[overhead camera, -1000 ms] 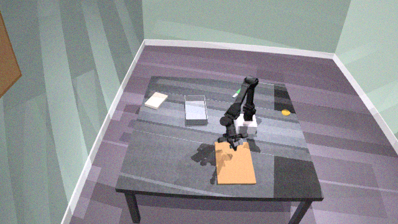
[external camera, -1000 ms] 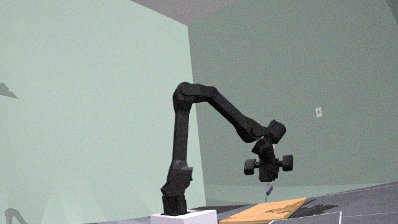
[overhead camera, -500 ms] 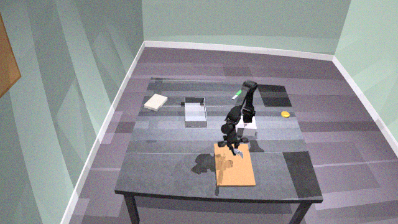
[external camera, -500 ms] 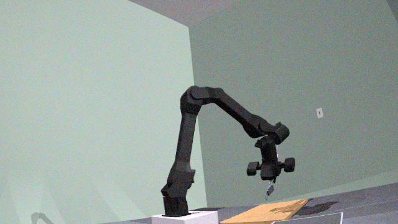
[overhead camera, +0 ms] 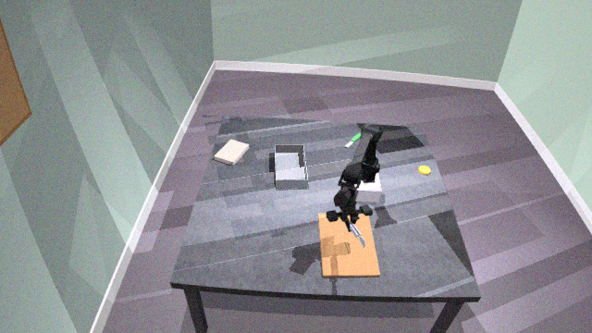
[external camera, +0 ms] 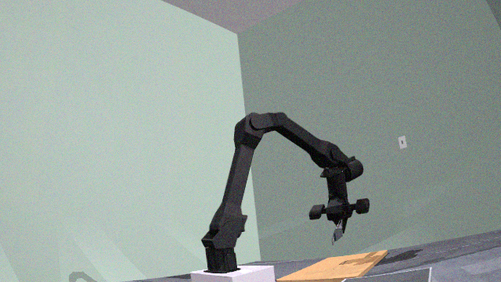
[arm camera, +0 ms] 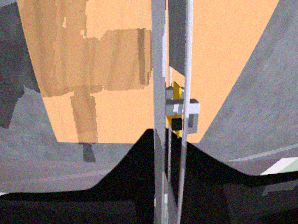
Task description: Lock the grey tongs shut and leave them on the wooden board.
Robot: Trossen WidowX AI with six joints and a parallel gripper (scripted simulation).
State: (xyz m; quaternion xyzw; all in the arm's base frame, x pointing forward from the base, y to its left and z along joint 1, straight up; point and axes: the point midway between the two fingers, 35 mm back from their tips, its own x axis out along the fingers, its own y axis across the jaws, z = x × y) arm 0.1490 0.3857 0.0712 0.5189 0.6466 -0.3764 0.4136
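My gripper tip is 1 cm short of the yellow piece, 4 cm to the left of it and 2 cm below it. Also, from my gripper tip: wooden board: 1 cm behind, 3 cm to the right, 11 cm below; then small yellow disc: 51 cm behind, 57 cm to the right, 11 cm below; then roasting tin: 24 cm ahead, 55 cm to the right, 9 cm below.
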